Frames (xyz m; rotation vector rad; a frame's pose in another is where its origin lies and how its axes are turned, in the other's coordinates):
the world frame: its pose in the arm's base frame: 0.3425 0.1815 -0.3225 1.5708 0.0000 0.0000
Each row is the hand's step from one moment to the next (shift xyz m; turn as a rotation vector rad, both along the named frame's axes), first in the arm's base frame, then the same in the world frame.
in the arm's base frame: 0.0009 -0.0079 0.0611 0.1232 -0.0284 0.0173
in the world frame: 0.0009 0.0611 0.0079 0.1232 0.0173 0.0284
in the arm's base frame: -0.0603 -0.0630 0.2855 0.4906 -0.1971 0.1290
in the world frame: -0.0603 0.2855 0.0630 0.4906 0.1290 0.1971
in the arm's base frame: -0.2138 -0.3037 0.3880 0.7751 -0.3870 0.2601
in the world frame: -0.2138 0.3880 0.3037 0.7751 0.2601 0.3870
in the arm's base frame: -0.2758 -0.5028 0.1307 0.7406 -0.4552 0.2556
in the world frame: -0.2758 0.1307 0.5028 0.7406 0.2556 0.4552
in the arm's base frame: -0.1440 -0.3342 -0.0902 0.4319 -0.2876 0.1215
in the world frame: -0.1440 -0.0902 0.3342 0.4319 0.1215 0.2876
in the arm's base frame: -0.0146 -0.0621 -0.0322 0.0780 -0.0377 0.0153
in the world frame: -0.0146 -0.0322 0.0621 0.0780 0.0153 0.0377
